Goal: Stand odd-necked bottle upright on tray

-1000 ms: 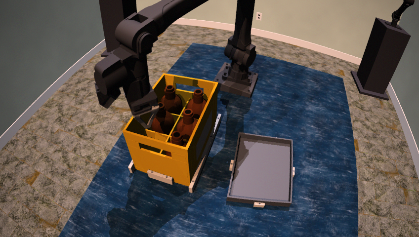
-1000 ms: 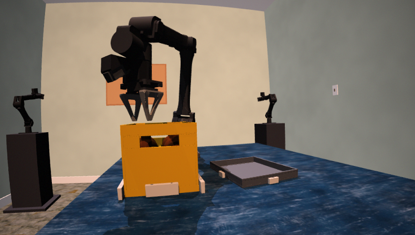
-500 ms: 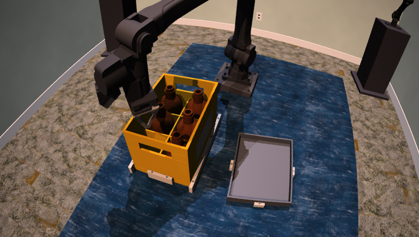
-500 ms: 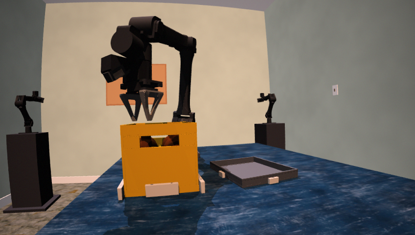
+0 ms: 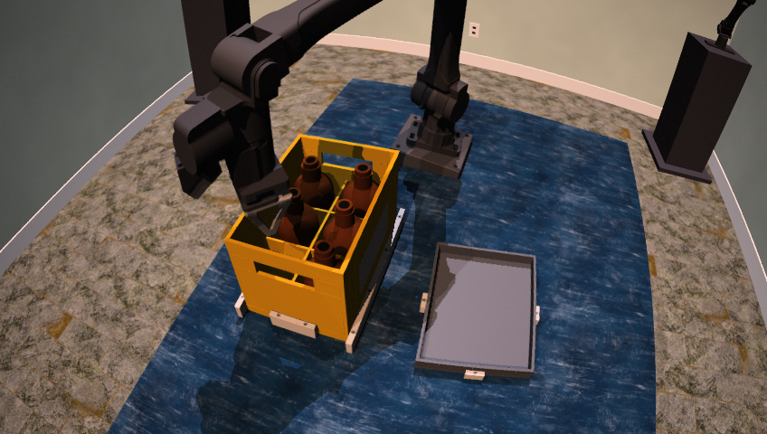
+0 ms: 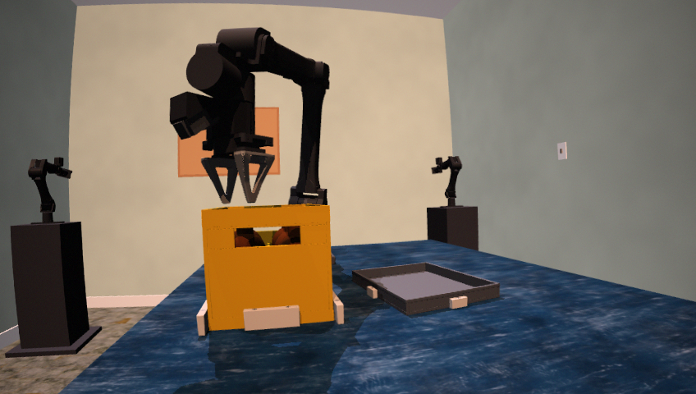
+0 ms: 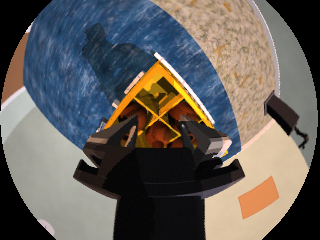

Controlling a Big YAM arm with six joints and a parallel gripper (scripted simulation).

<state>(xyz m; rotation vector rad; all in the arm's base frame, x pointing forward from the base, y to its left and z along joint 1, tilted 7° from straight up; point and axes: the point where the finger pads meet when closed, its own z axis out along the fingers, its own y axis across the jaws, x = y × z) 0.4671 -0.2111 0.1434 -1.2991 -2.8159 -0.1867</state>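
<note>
Right now my hand is 80 mm past the orange crate, 50 mm to the right of it and 110 mm above it. Round my hand: dark grey tray 40 mm behind, 330 mm to the left, 180 mm below.
</note>
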